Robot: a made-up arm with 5 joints. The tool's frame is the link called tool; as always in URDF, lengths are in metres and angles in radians.
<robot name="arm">
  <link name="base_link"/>
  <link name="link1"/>
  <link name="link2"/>
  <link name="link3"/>
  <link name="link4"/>
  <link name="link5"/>
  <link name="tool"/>
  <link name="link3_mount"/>
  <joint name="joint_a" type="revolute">
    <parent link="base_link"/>
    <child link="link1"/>
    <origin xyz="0 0 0.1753" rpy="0 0 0"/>
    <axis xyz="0 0 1"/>
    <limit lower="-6.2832" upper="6.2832" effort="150" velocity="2.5"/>
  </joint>
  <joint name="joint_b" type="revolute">
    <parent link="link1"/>
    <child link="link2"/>
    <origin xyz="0 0 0" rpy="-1.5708 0 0"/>
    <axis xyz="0 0 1"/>
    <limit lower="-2.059" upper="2.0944" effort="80" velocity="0.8"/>
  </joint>
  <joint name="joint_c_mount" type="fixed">
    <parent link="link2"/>
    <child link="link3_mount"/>
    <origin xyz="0.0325 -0.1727 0" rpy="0 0 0"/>
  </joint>
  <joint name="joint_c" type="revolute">
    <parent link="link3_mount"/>
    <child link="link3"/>
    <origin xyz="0.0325 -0.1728 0" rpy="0 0 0"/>
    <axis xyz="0 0 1"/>
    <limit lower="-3.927" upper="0.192" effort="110" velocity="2.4"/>
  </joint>
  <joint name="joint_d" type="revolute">
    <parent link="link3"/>
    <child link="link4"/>
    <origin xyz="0.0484 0.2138 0" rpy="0 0 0"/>
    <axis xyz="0 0 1"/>
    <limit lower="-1.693" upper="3.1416" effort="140" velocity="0.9"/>
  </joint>
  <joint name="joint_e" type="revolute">
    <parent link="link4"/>
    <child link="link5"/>
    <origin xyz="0.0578 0.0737 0" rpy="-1.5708 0 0"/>
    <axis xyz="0 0 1"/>
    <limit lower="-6.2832" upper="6.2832" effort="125" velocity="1.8"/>
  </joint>
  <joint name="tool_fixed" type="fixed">
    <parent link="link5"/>
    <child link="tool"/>
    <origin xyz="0 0 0" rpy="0 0 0"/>
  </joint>
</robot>
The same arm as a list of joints. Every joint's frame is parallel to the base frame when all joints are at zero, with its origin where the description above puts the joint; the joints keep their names.
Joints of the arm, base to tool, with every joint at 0 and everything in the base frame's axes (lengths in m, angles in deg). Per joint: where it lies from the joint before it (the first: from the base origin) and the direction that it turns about. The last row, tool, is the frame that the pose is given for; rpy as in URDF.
joint_a: xyz 0 0 0.1753 axis +z
joint_b: xyz 0 0 0 axis +y
joint_c: xyz 0.065 0 0.3455 axis +y
joint_d: xyz 0.0484 0 -0.2138 axis +y
joint_e: xyz 0.0578 0 -0.0737 axis -z
tool: xyz 0 0 0 rpy 180 0 0
Joint limits (deg, base to tool): -360..360 -117.97..120 -225..11 -97..180 -360..360

